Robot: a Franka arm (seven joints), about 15 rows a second.
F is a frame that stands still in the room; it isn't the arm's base.
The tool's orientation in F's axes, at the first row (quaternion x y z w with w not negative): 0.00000 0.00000 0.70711 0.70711
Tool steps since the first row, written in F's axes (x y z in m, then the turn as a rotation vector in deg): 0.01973 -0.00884 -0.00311 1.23 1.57 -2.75; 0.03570 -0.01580 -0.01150 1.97 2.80 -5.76; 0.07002 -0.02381 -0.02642 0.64 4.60 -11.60; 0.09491 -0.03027 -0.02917 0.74 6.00 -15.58; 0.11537 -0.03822 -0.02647 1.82 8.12 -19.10; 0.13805 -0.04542 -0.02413 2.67 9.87 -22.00
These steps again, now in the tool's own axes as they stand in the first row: -0.00884 -0.01973 -0.00311 1.57 -1.23 -2.75; -0.01580 -0.03570 -0.01150 2.80 -1.97 -5.76; -0.02381 -0.07002 -0.02642 4.60 -0.64 -11.60; -0.03027 -0.09491 -0.02917 6.00 -0.74 -15.58; -0.03822 -0.11537 -0.02647 8.12 -1.82 -19.10; -0.04542 -0.13805 -0.02413 9.87 -2.67 -22.00
